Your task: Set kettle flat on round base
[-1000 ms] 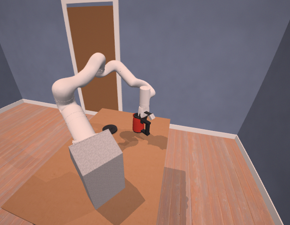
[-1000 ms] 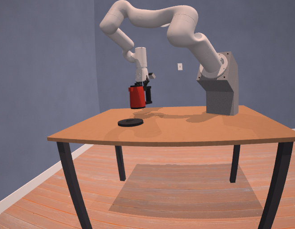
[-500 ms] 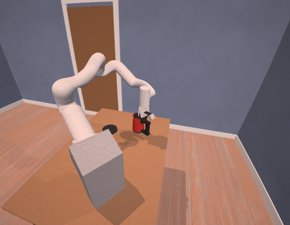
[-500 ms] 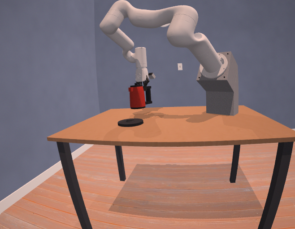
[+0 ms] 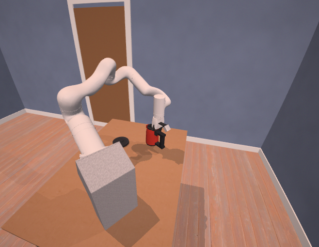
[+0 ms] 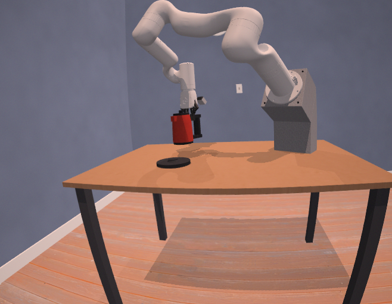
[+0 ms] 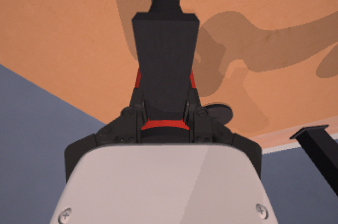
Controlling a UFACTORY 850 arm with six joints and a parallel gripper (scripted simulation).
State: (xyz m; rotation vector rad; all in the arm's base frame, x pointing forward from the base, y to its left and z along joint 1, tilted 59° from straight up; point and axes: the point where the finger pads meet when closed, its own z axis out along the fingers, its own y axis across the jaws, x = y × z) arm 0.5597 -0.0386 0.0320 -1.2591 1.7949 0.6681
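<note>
Right now the red kettle is 50 mm below my hand, 30 mm to the left of it and 10 mm ahead of it. The rest, counted from my hand: round black base (320 mm to the left, 170 mm below, 130 mm behind).
</note>
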